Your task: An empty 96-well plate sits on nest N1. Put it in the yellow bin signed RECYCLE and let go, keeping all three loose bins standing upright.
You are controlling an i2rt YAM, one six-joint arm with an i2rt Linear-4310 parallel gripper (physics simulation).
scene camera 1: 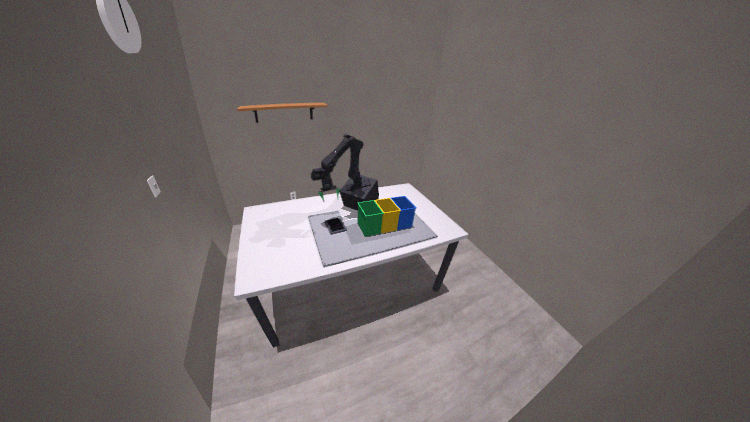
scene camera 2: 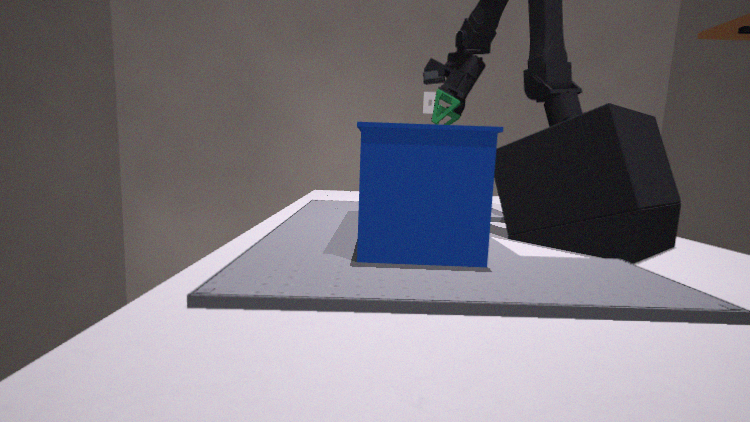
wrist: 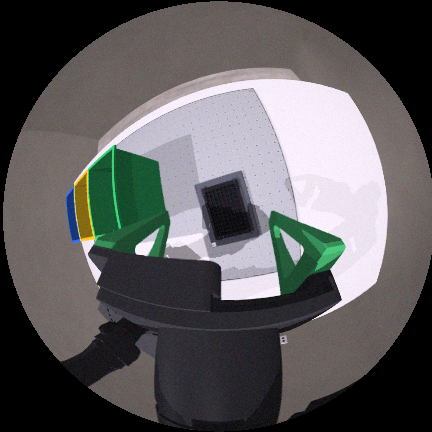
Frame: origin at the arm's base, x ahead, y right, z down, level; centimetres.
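Seen in the pictures: gripper, between the fingertips: (scene camera 1: 331, 201) (wrist: 219, 215); arm's base, origin of its link: (scene camera 1: 358, 185) (scene camera 2: 569, 134).
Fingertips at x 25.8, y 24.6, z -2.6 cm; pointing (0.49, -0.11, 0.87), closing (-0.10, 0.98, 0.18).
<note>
Offsets run from my fingertips to a thing's middle. Level surfaces: height alone.
The black 96-well plate @(dx -1.1, dy -2.4, dz +20.4 cm) (scene camera 1: 334, 224) (wrist: 227, 209) sits in its dark nest on the left part of the grey board. My gripper (scene camera 1: 329, 195) (wrist: 219, 215) is open with nothing between its green fingers. It hangs above the plate, a little toward the arm's base, and also shows in scene camera 2 (scene camera 2: 445, 121) behind the blue bin. The yellow bin @(dx +4.5, dy -39.0, dz +13.3 cm) (scene camera 1: 390, 221) (wrist: 84, 207) stands upright between the green bin @(dx +5.8, dy -26.1, dz +13.3 cm) (scene camera 1: 371, 223) (wrist: 140, 187) and the blue bin @(dx +3.2, dy -52.0, dz +13.3 cm) (scene camera 1: 406, 217) (scene camera 2: 425, 199) (wrist: 72, 216). Signs on the bins cannot be read.
The grey board @(dz +22.3 cm) (scene camera 1: 335, 254) (scene camera 2: 314, 288) (wrist: 235, 120) lies on the white table @(dz +23.6 cm) (scene camera 1: 277, 262) (scene camera 2: 262, 367) (wrist: 335, 145). The black arm base (scene camera 1: 359, 191) (scene camera 2: 587, 183) stands behind the bins. The green bin is the nearest bin to the plate. An orange shelf (scene camera 1: 283, 106) hangs on the wall.
</note>
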